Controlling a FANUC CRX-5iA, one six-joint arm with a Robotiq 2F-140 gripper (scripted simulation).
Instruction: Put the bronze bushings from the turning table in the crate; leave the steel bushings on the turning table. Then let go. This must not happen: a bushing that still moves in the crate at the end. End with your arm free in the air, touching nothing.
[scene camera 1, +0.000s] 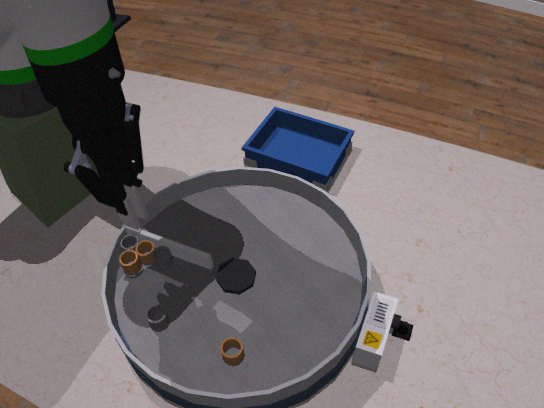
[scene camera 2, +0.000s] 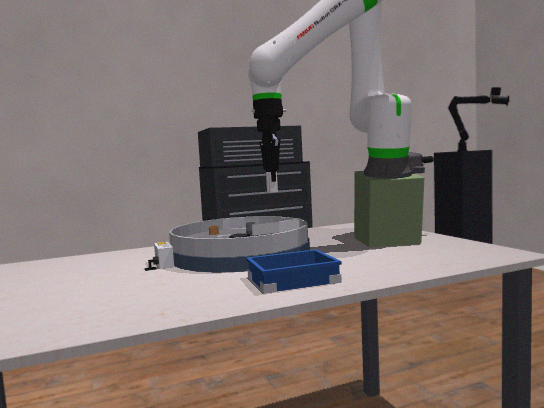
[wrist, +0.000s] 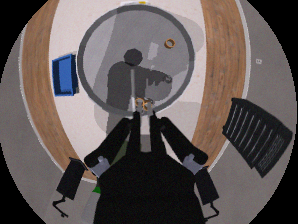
My gripper shows in scene camera 1, in scene camera 2 (272, 191) and in the wrist view. The same spot on my gripper: (scene camera 1: 110, 174) is (wrist: 160, 133). The same spot on a blue crate: (scene camera 2: 271, 273) is (scene camera 1: 345, 128).
